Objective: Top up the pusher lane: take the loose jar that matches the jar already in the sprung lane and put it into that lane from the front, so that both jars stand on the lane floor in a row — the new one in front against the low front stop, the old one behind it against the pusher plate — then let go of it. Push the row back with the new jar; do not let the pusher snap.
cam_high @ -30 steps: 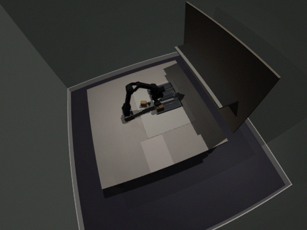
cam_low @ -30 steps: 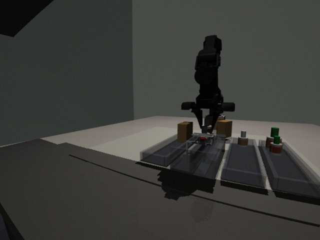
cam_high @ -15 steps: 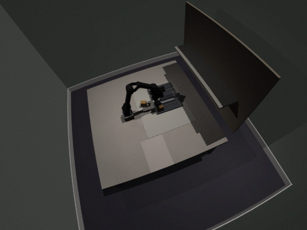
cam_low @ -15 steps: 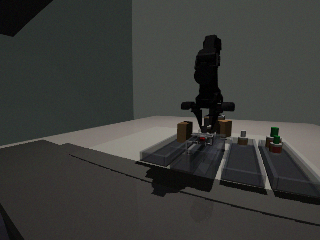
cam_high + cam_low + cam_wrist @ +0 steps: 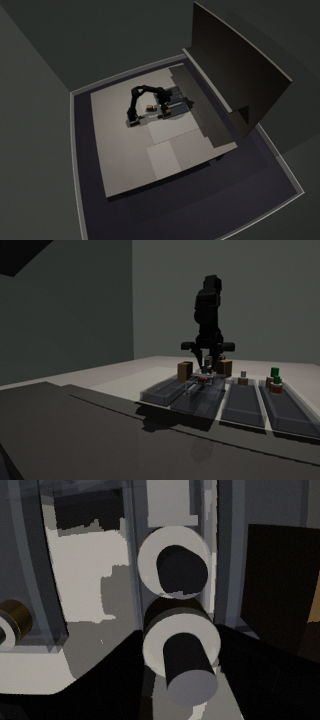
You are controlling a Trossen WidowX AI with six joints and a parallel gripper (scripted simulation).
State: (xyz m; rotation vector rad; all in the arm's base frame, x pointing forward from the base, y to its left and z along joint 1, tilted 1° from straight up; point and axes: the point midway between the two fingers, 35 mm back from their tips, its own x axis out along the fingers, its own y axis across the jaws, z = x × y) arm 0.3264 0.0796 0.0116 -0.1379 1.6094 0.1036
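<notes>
The sprung lane is 140 mm ahead of my gripper tip, 50 mm to the left of it and 30 mm below it.
</notes>
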